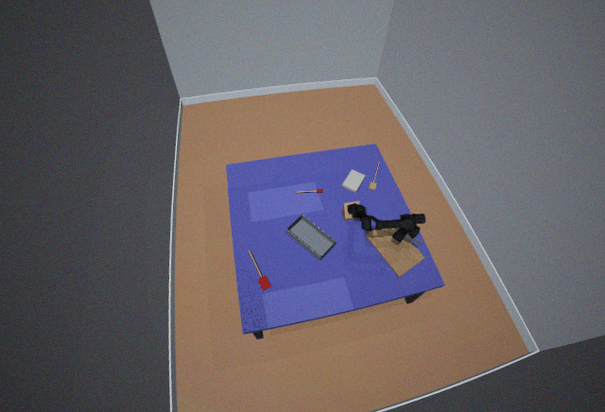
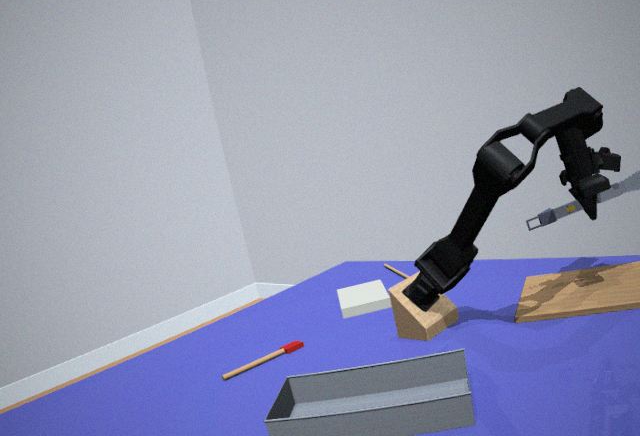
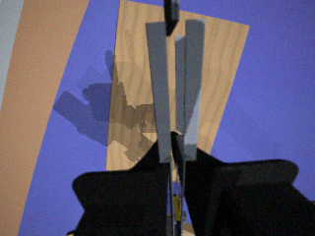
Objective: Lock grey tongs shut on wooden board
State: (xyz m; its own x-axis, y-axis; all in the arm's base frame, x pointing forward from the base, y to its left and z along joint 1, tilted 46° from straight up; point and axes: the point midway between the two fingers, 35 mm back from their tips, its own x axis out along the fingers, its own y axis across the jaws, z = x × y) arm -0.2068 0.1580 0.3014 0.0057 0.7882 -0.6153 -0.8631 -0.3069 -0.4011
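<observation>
My gripper tip is now 150 mm above the wooden board. The rest, counted from my gripper tip: grey roasting tin (540 mm ahead, 220 mm to the right, 130 mm below); then red spatula (920 mm ahead, 70 mm to the right, 150 mm below); then block (70 mm ahead, 600 mm to the right, 140 mm below).
</observation>
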